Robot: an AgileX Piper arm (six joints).
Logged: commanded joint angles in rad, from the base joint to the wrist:
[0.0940, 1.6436, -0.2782, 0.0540, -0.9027, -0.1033]
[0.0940, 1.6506, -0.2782, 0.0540, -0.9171, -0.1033]
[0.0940, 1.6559, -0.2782, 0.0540, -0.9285, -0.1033]
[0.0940, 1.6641, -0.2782, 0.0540, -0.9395, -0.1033]
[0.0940, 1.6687, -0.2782, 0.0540, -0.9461, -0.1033]
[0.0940, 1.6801, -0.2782, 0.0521, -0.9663, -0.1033]
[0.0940, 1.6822, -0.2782, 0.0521, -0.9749, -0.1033]
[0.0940, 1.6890, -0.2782, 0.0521, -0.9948, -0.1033]
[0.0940, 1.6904, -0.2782, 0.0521, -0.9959, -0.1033]
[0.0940, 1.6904, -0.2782, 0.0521, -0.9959, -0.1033]
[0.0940, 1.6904, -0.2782, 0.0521, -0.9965, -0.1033]
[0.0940, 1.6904, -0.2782, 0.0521, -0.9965, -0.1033]
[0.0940, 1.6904, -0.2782, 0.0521, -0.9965, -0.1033]
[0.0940, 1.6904, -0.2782, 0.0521, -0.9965, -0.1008]
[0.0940, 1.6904, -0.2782, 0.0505, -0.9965, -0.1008]
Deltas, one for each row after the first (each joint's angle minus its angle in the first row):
[0.0000, 0.0070, 0.0000, 0.0000, -0.0144, 0.0000]
[0.0000, 0.0123, 0.0000, 0.0000, -0.0258, 0.0000]
[0.0000, 0.0205, 0.0000, 0.0000, -0.0368, 0.0000]
[0.0000, 0.0251, 0.0000, 0.0000, -0.0434, 0.0000]
[0.0000, 0.0365, 0.0000, -0.0019, -0.0636, 0.0000]
[0.0000, 0.0386, 0.0000, -0.0019, -0.0722, 0.0000]
[0.0000, 0.0454, 0.0000, -0.0019, -0.0921, 0.0000]
[0.0000, 0.0468, 0.0000, -0.0019, -0.0932, 0.0000]
[0.0000, 0.0468, 0.0000, -0.0019, -0.0932, 0.0000]
[0.0000, 0.0468, 0.0000, -0.0019, -0.0938, 0.0000]
[0.0000, 0.0468, 0.0000, -0.0019, -0.0938, 0.0000]
[0.0000, 0.0468, 0.0000, -0.0019, -0.0938, 0.0000]
[0.0000, 0.0468, 0.0000, -0.0019, -0.0938, 0.0025]
[0.0000, 0.0468, 0.0000, -0.0035, -0.0938, 0.0025]

